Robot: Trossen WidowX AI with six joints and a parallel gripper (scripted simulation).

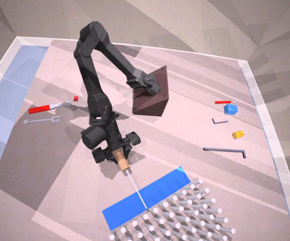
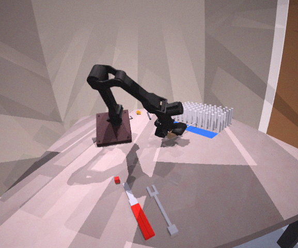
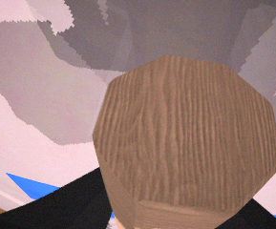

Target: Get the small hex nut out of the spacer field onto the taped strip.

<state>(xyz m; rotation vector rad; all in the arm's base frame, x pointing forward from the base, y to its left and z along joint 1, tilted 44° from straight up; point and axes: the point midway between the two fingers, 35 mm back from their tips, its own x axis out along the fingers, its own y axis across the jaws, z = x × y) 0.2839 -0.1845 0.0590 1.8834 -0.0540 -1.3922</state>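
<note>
Right now my gripper tip is 140 mm short of the blue taped strip, 100 mm to the right of it and 30 mm above it. The rest, counted from my gripper tip: white fork tool: 370 mm to the right, 220 mm behind, 30 mm below; then short hex key: 520 mm to the left, 180 mm behind, 30 mm below; then red cube: 340 mm behind, 220 mm to the right, 20 mm below.
</note>
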